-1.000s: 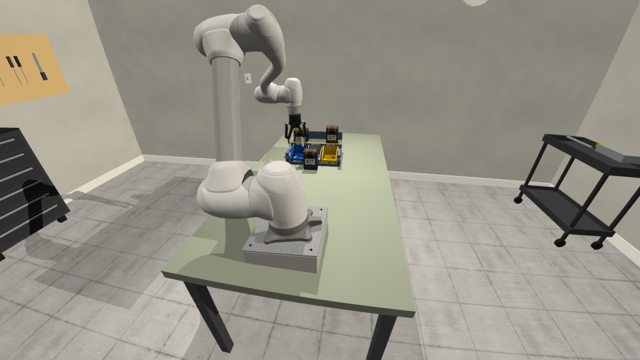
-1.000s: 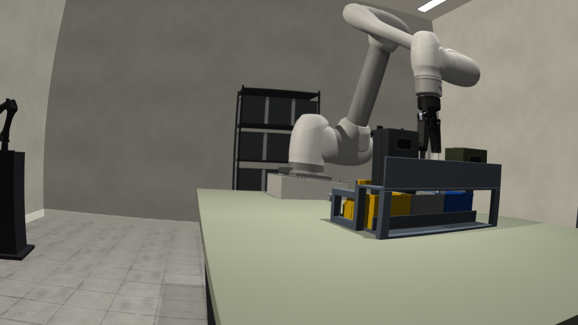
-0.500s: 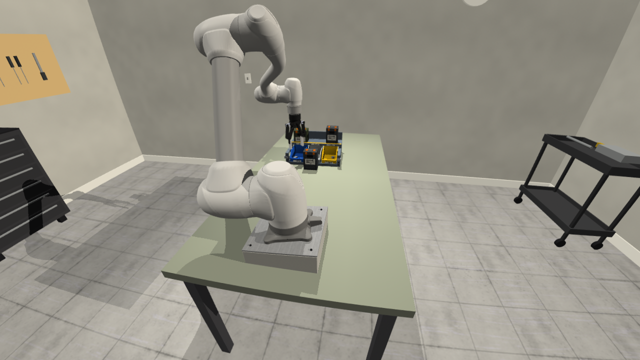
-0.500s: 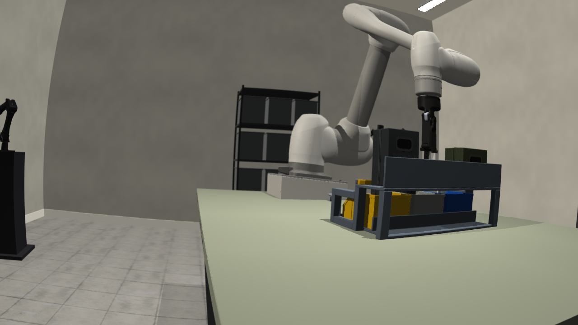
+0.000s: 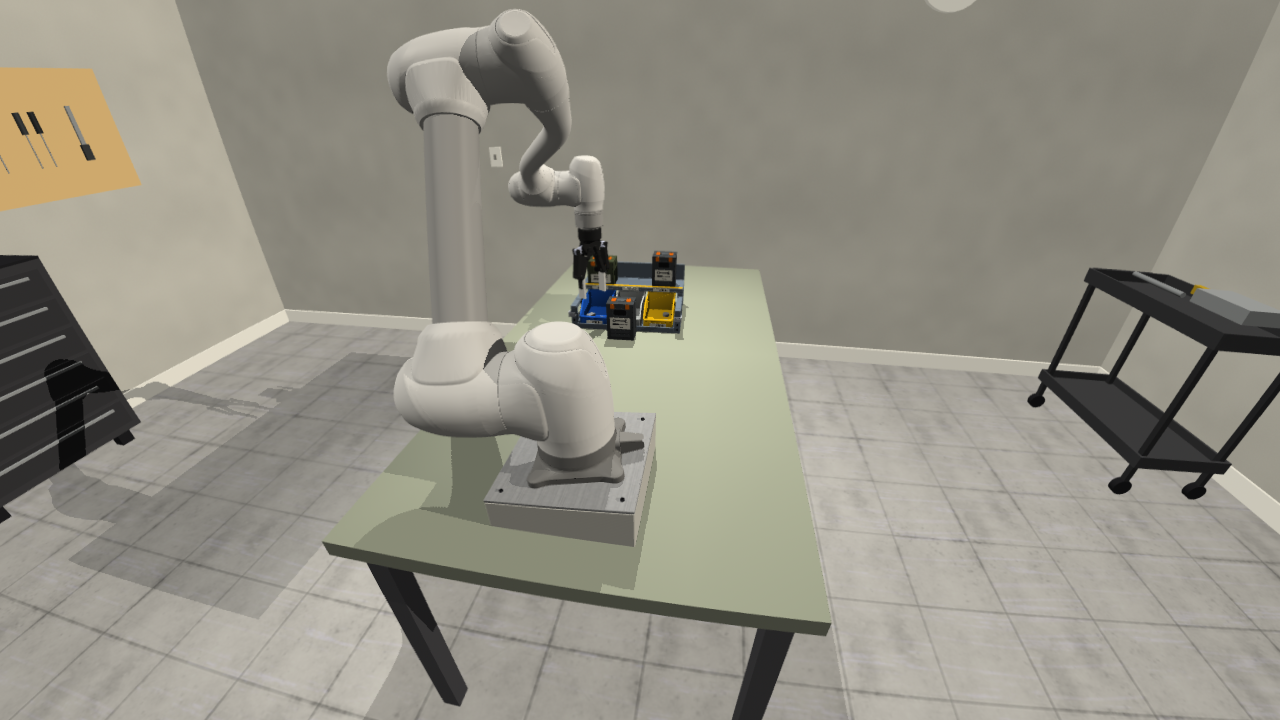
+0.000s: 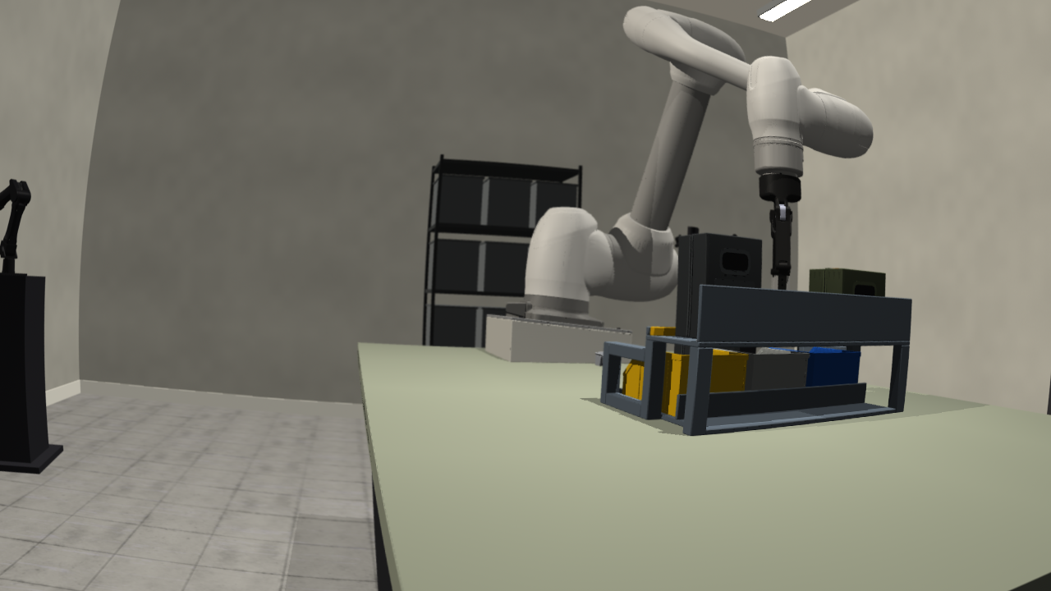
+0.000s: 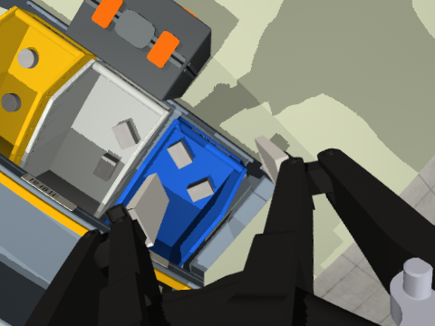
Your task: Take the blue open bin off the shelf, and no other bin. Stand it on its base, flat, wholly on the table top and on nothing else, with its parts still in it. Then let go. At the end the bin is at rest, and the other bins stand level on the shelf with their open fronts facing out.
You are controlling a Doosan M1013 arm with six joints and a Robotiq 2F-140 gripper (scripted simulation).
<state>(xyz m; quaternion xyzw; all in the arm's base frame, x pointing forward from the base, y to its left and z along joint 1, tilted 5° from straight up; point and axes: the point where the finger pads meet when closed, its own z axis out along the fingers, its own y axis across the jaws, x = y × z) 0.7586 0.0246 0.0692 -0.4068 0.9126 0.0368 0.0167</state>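
The blue open bin lies 80 mm ahead of my hand, 10 mm to the right of it and 110 mm below it. Also, from my hand: yellow bin 50 mm ahead, 230 mm to the right, 110 mm below; then grey bin 60 mm ahead, 120 mm to the right, 110 mm below.
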